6 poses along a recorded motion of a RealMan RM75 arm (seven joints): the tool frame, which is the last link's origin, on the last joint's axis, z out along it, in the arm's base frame.
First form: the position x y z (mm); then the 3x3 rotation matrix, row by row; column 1 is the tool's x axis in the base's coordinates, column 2 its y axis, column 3 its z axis. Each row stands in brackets.
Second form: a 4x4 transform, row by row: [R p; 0 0 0 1], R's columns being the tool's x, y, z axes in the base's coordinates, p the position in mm. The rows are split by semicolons. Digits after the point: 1 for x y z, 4 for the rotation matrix.
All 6 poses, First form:
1: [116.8 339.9 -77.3], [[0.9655 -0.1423 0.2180], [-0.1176 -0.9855 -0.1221], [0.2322 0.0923 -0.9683]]
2: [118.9 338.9 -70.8], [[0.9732 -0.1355 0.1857], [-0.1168 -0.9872 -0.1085], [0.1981 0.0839 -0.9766]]
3: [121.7 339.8 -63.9], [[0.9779 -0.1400 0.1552], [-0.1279 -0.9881 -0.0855], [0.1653 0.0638 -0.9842]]
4: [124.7 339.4 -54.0], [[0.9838 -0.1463 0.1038], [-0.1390 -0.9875 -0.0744], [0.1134 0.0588 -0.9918]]
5: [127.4 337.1 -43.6], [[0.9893 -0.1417 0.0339], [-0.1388 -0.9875 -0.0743], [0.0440 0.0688 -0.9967]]
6: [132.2 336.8 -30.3], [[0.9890 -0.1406 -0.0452], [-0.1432 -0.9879 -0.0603], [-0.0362 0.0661 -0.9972]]
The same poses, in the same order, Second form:
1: 0.9655 -0.1423 0.2180 116.8; -0.1176 -0.9855 -0.1221 339.9; 0.2322 0.0923 -0.9683 -77.3; 0 0 0 1
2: 0.9732 -0.1355 0.1857 118.9; -0.1168 -0.9872 -0.1085 338.9; 0.1981 0.0839 -0.9766 -70.8; 0 0 0 1
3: 0.9779 -0.1400 0.1552 121.7; -0.1279 -0.9881 -0.0855 339.8; 0.1653 0.0638 -0.9842 -63.9; 0 0 0 1
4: 0.9838 -0.1463 0.1038 124.7; -0.1390 -0.9875 -0.0744 339.4; 0.1134 0.0588 -0.9918 -54.0; 0 0 0 1
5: 0.9893 -0.1417 0.0339 127.4; -0.1388 -0.9875 -0.0743 337.1; 0.0440 0.0688 -0.9967 -43.6; 0 0 0 1
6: 0.9890 -0.1406 -0.0452 132.2; -0.1432 -0.9879 -0.0603 336.8; -0.0362 0.0661 -0.9972 -30.3; 0 0 0 1
